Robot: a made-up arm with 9 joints. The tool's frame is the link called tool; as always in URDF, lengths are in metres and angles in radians. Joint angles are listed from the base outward. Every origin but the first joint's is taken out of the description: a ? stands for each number. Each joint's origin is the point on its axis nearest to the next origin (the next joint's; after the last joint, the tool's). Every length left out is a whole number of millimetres.
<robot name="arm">
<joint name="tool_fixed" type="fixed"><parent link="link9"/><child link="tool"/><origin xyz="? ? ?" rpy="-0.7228 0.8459 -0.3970"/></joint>
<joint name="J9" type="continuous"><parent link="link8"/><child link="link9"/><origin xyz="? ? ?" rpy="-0.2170 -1.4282 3.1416"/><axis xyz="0 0 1"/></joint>
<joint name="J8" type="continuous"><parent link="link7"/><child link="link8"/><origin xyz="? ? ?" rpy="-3.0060 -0.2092 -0.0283"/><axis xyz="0 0 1"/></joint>
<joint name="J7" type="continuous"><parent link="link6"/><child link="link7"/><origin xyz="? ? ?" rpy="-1.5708 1.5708 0.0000"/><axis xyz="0 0 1"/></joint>
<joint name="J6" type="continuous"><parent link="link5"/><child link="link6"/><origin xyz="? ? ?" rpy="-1.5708 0.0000 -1.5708"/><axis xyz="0 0 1"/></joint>
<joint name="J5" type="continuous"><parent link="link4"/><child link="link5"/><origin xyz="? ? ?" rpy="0.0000 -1.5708 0.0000"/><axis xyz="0 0 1"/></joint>
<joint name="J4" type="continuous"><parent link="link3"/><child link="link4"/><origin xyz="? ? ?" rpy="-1.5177 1.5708 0.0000"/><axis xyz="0 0 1"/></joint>
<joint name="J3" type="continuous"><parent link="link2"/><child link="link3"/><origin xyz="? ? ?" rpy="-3.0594 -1.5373 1.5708"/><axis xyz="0 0 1"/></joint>
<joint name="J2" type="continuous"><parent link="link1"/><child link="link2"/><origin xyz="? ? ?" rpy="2.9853 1.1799 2.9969"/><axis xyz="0 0 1"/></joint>
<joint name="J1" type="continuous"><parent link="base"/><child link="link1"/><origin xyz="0.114 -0.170 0.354" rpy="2.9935 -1.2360 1.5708"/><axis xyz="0 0 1"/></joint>
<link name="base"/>
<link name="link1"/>
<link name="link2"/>
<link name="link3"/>
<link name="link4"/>
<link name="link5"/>
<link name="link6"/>
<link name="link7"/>
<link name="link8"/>
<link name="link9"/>
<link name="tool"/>
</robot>
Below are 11 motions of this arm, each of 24 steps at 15 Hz.
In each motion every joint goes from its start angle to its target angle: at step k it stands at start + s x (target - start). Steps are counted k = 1, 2, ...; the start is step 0. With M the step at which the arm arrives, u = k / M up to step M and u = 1 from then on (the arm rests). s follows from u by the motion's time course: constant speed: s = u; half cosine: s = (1 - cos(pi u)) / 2; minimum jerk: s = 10 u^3 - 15 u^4 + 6 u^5.
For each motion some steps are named. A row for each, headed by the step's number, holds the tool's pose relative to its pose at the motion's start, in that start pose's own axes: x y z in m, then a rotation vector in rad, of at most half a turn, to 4 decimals.
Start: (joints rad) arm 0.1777 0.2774 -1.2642 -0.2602 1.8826 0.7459 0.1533 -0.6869 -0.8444
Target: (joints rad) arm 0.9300 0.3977 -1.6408 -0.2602 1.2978 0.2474 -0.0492 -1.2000 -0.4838
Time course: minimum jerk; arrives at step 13
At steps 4, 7, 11, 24:
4: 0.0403 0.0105 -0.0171 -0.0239 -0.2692 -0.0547
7: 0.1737 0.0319 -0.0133 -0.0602 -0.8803 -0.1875
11: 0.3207 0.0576 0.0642 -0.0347 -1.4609 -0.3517
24: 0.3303 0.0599 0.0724 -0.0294 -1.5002 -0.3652

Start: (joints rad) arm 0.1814 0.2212 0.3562 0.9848 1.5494 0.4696 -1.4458 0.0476 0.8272
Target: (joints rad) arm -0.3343 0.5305 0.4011 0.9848 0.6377 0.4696 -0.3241 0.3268 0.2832
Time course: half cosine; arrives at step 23
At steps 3, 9, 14, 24:
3: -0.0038 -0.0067 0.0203 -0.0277 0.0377 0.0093
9: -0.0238 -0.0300 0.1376 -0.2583 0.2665 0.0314
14: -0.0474 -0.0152 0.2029 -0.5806 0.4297 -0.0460
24: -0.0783 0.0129 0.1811 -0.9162 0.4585 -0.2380

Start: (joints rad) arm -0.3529 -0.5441 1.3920 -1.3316 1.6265 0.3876 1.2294 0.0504 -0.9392
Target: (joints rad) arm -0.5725 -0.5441 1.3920 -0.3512 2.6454 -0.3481 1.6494 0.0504 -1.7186
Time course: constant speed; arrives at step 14
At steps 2, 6, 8, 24:
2: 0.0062 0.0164 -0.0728 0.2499 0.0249 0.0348
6: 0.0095 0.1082 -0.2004 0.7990 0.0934 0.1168
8: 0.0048 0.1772 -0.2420 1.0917 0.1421 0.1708
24: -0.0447 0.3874 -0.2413 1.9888 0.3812 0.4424

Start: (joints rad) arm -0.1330 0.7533 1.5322 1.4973 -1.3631 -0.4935 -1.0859 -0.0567 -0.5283
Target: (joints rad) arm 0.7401 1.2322 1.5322 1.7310 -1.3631 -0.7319 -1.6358 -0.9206 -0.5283
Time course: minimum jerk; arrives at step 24
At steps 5, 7, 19, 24:
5: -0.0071 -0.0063 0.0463 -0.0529 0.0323 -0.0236
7: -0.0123 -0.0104 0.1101 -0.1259 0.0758 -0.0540
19: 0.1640 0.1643 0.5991 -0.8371 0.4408 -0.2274
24: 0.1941 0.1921 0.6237 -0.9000 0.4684 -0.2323

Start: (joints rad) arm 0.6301 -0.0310 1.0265 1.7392 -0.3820 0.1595 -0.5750 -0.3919 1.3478
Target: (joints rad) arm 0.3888 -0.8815 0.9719 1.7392 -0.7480 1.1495 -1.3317 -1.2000 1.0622
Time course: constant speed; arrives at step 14
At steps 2, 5, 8, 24:
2: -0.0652 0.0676 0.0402 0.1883 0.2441 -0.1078
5: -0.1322 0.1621 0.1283 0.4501 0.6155 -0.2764
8: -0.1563 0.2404 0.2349 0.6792 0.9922 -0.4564
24: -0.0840 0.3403 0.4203 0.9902 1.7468 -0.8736

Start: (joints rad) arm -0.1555 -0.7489 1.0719 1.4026 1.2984 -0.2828 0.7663 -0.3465 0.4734
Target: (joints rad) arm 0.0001 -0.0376 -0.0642 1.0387 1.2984 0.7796 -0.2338 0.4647 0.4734
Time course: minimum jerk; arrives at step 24
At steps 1, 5, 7, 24:
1: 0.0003 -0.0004 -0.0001 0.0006 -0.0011 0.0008
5: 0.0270 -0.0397 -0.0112 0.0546 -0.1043 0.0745
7: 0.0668 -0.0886 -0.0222 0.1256 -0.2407 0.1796
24: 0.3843 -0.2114 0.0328 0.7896 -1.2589 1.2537

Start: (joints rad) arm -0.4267 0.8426 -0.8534 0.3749 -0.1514 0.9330 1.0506 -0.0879 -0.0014
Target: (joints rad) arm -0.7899 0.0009 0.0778 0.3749 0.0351 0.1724 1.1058 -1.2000 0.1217
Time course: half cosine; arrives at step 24
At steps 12, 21, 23, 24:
12: 0.0471 0.0564 -0.0867 -0.6051 -0.6010 -0.4482
21: 0.1613 0.0116 -0.2465 -0.9125 -1.1239 -0.7377
23: 0.1700 0.0039 -0.2591 -0.9248 -1.1576 -0.7501
24: 0.1711 0.0029 -0.2607 -0.9263 -1.1618 -0.7515

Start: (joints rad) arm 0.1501 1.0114 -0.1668 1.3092 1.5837 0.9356 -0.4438 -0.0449 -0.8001
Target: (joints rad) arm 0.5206 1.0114 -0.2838 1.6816 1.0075 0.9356 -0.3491 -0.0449 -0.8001
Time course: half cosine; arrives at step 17
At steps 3, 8, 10, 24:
3: 0.0053 0.0075 -0.0178 0.0258 -0.0459 -0.0124
8: 0.0429 0.0563 -0.1046 0.1601 -0.2769 -0.0933
10: 0.0675 0.0859 -0.1430 0.2266 -0.3871 -0.1428
24: 0.1293 0.1533 -0.2085 0.3604 -0.6024 -0.2601

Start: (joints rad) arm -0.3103 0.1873 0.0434 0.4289 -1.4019 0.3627 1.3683 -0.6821 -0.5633
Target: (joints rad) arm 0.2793 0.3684 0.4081 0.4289 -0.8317 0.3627 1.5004 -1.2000 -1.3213
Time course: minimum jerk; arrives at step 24
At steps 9, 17, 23, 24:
9: -0.0345 -0.0720 0.1046 0.3223 0.1598 -0.0453
17: -0.0481 -0.2521 0.2597 1.0090 0.5545 -0.1405
23: -0.0410 -0.3022 0.2840 1.1922 0.6754 -0.1628
24: -0.0409 -0.3024 0.2841 1.1930 0.6759 -0.1629

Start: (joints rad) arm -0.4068 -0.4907 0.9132 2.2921 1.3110 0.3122 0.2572 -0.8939 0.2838
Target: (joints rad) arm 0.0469 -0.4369 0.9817 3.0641 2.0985 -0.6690 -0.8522 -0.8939 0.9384
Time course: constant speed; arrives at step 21
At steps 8, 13, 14, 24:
8: 0.1508 0.0994 -0.2097 0.3324 -0.7841 0.1789
13: 0.3083 0.1943 -0.2100 0.4196 -1.3723 0.1565
14: 0.3400 0.2094 -0.1951 0.4232 -1.4953 0.1379
24: 0.4966 0.2323 0.0174 0.2928 -2.3650 -0.1378

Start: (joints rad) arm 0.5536 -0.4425 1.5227 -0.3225 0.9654 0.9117 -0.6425 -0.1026 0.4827
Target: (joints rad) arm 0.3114 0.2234 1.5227 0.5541 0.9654 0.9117 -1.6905 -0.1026 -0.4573
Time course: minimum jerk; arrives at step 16
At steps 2, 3, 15, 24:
2: -0.0001 -0.0058 -0.0046 0.0231 -0.0079 0.0003
3: 0.0002 -0.0174 -0.0141 0.0703 -0.0235 0.0020
15: 0.2558 -0.1442 -0.1801 1.3416 -0.0334 0.6258
24: 0.2568 -0.1441 -0.1802 1.3439 -0.0322 0.6284

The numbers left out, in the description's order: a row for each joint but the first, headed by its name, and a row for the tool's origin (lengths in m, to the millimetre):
tool: -0.072 -0.107 0.000
J9: 0.165 -0.058 0.000
J8: 0.150 0.090 0.000
J7: 0.110 0.239 0.000
J6: 0.130 -0.070 0.000
J5: -0.070 -0.240 0.000
J4: 0.277 -0.065 0.000
J3: 0.014 -0.290 0.000
J2: 0.046 0.036 0.000

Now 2 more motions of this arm.
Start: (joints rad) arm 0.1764 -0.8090 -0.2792 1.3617 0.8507 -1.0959 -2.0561 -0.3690 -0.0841
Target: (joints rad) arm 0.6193 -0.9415 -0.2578 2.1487 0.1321 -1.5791 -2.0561 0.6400 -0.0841
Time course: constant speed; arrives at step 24
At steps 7, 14, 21, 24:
7: -0.0058 0.1151 0.1244 0.1107 0.1385 0.0062
14: 0.0335 0.2443 0.2128 0.2812 0.2238 -0.0112
21: 0.1101 0.3745 0.2571 0.4878 0.2279 -0.0427
24: 0.1524 0.4279 0.2619 0.5802 0.2006 -0.0562

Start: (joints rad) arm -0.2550 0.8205 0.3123 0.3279 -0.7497 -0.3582 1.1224 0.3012 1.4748
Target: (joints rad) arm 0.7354 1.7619 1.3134 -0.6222 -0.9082 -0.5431 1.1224 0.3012 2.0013
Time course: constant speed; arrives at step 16
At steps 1, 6, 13, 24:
1: 0.0637 -0.0446 0.0164 -0.0598 -0.0256 -0.1289
6: 0.2535 -0.3742 0.1473 -0.2802 -0.0446 -0.7832
13: 0.0374 -0.8821 0.3400 -0.1895 0.1850 -1.6152
24: -0.1930 -1.0124 0.3535 0.0419 0.3238 -1.8696

